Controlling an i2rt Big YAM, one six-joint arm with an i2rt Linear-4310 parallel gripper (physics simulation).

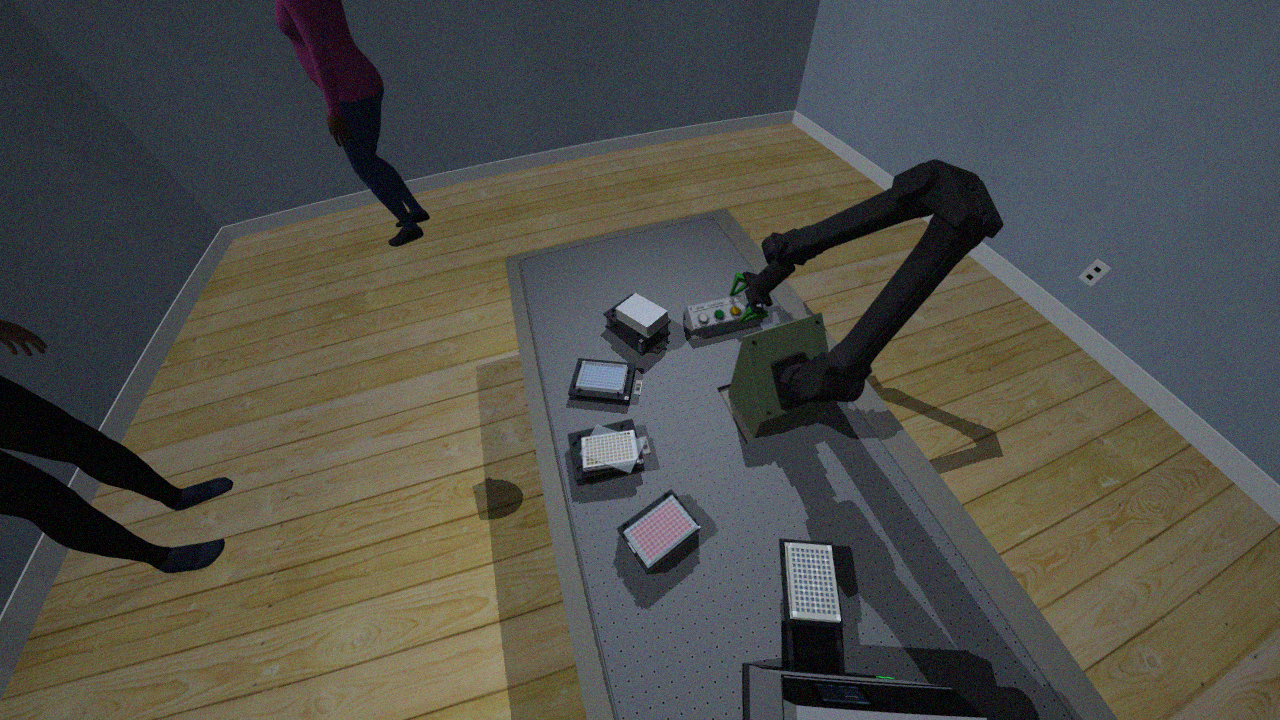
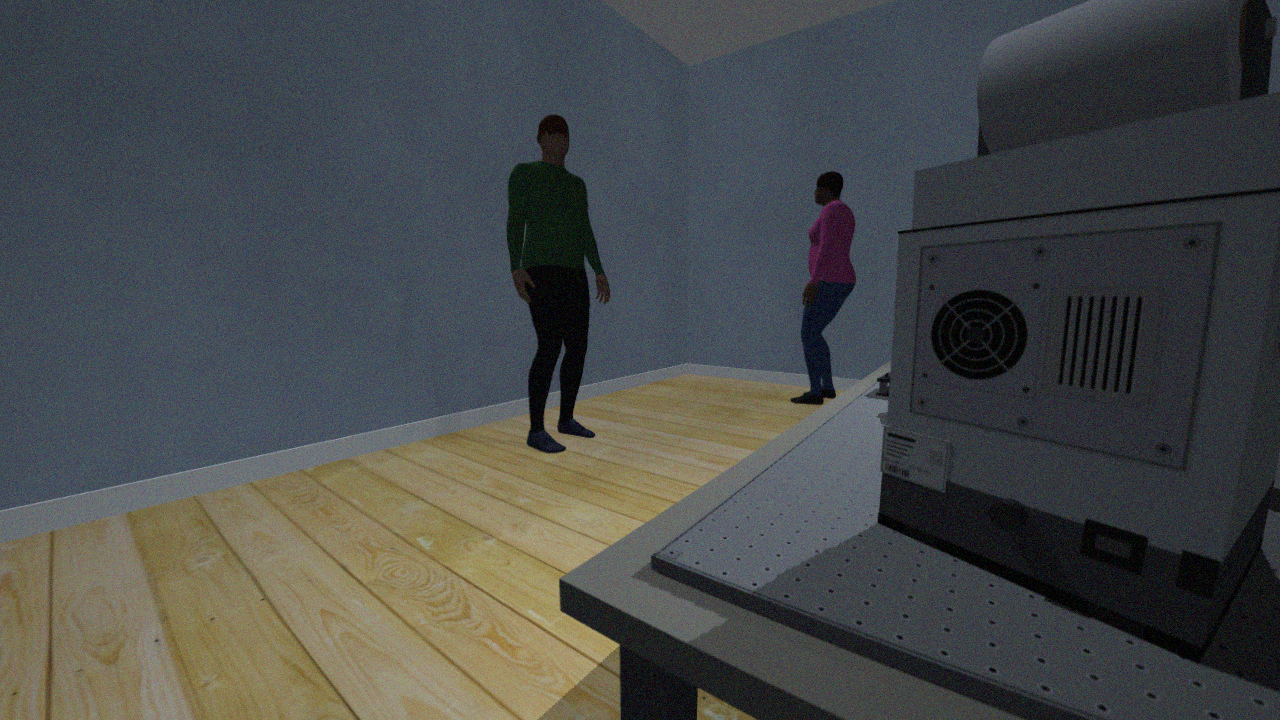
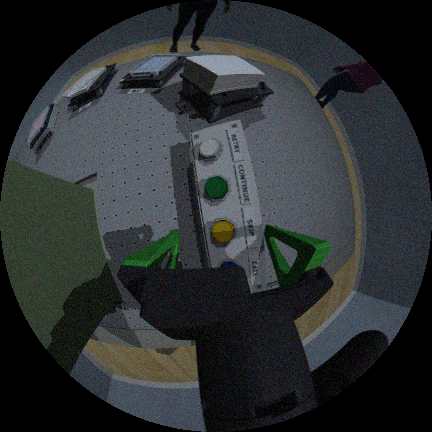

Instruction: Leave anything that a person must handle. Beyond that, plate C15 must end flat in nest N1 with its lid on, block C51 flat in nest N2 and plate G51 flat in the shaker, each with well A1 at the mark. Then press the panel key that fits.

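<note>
My gripper [image 1: 738, 306] [image 3: 222, 231] is open and empty, its green fingers spread either side of the key panel [image 1: 711, 305] [image 3: 214, 168], above the yellow key [image 3: 222, 232]. The white key [image 3: 210, 149] and green key [image 3: 216, 188] show; the blue key [image 3: 230, 264] is mostly hidden by the gripper body. A thick white block [image 1: 641, 313] [image 3: 225, 75] sits on a dark nest. A blue plate [image 1: 602, 377] [image 3: 157, 66] lies in another nest. A cream plate [image 1: 608, 450] [image 3: 86, 82] has a clear sheet or lid turned askew over it. A pink plate [image 1: 660, 531] [image 3: 40, 122] lies on a dark base. Plate names are unreadable.
A white plate [image 1: 812, 582] stands on a dark holder before a large instrument [image 1: 760, 685] [image 2: 1056, 358]. The arm's green base [image 1: 774, 376] [image 3: 47, 225] is beside the panel. One person in green [image 2: 547, 214] and one in pink [image 1: 335, 53] [image 2: 834, 241] stand off the table.
</note>
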